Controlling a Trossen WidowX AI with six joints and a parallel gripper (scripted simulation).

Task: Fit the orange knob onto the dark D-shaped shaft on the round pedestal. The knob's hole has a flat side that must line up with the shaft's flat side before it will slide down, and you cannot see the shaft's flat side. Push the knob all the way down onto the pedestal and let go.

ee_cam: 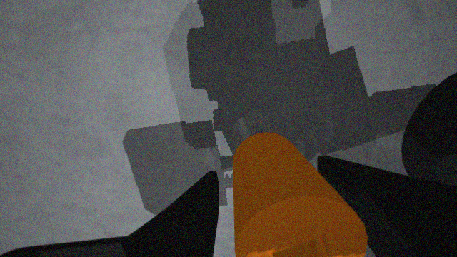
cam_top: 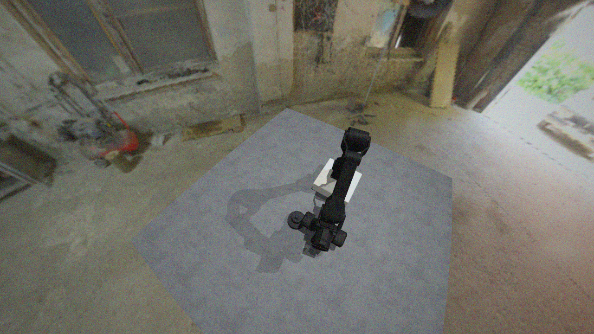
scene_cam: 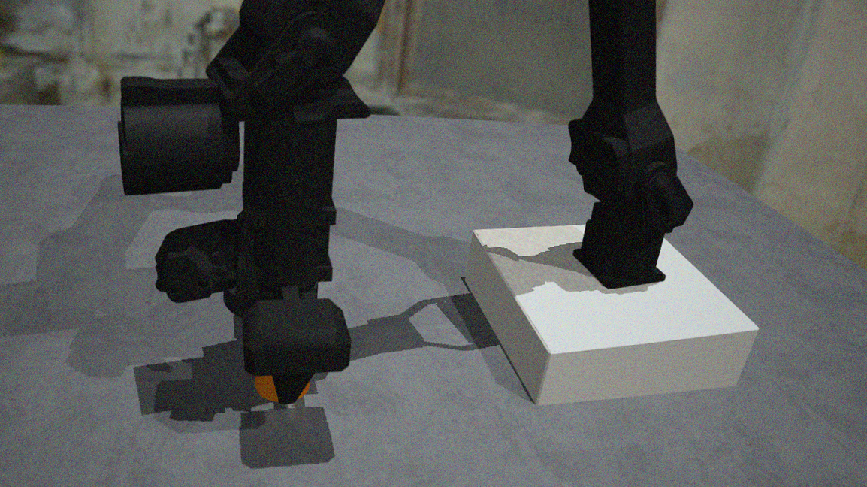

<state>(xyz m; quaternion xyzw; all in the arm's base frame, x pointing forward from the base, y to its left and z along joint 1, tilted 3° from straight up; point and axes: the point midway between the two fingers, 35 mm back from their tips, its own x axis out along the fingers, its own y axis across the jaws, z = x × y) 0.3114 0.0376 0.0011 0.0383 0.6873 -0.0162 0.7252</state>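
My gripper tip is 130 mm to the left of the short shaft, 20 mm below it and 10 mm past it. Also, from my gripper tip: orange knob: 20 mm above.
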